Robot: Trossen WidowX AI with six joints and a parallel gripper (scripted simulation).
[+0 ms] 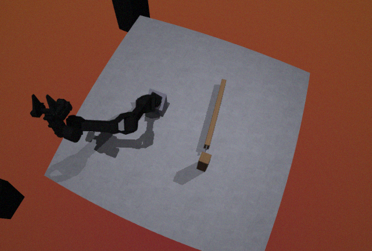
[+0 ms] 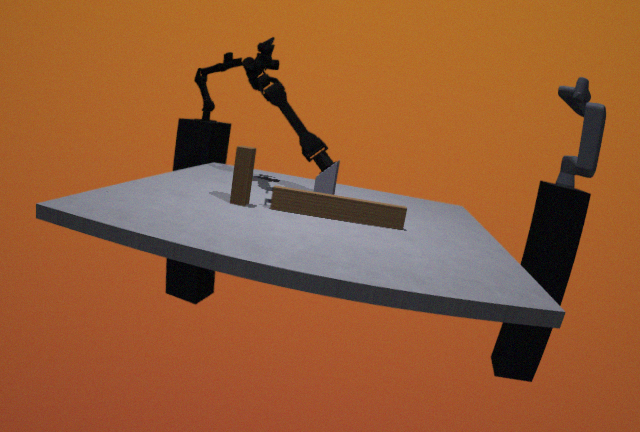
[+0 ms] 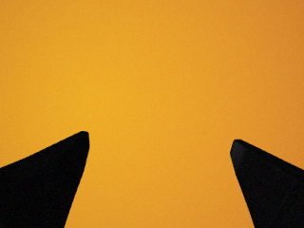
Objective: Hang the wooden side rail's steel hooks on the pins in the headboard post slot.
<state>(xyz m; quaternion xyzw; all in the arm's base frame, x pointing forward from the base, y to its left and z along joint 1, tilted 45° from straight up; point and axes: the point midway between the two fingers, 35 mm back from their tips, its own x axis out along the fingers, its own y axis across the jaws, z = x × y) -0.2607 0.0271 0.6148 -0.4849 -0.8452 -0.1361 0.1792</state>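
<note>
My gripper tip is now 600 mm short of the wooden headboard post, 240 mm to the right of it and 550 mm above it.
</note>
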